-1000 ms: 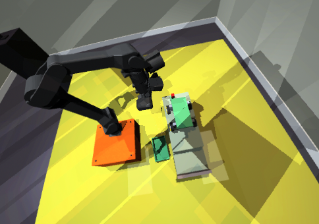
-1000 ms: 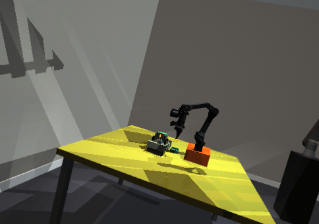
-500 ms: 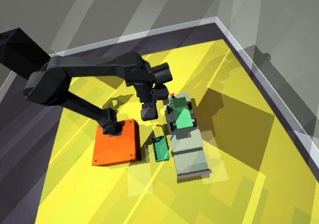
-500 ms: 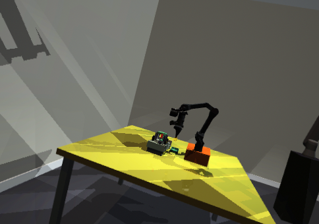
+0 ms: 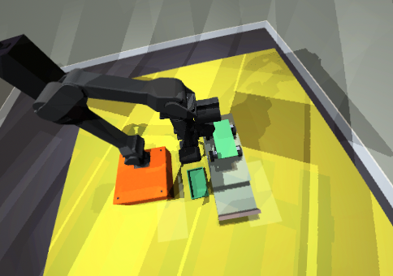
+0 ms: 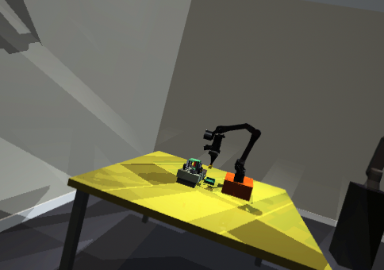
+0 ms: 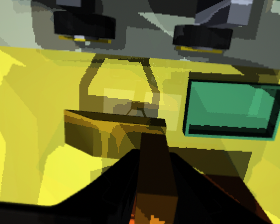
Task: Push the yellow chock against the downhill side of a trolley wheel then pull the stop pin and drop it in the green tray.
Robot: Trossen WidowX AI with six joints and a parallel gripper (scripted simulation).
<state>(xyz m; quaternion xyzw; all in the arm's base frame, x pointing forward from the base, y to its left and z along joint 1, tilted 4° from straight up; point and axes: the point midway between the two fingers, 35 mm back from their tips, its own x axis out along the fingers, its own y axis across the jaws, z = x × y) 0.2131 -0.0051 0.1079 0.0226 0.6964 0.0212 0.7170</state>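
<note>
Right now my gripper tip is 11 cm to the right of the red-headed stop pin, 10 cm short of it and 4 cm above it. The rest, counted from my gripper tip: trolley (12 cm ahead, 6 cm below, 1 cm to the left); then green tray (17 cm below, 11 cm to the right, 1 cm behind); then yellow chock (2 cm to the left, 1 cm below).
</note>
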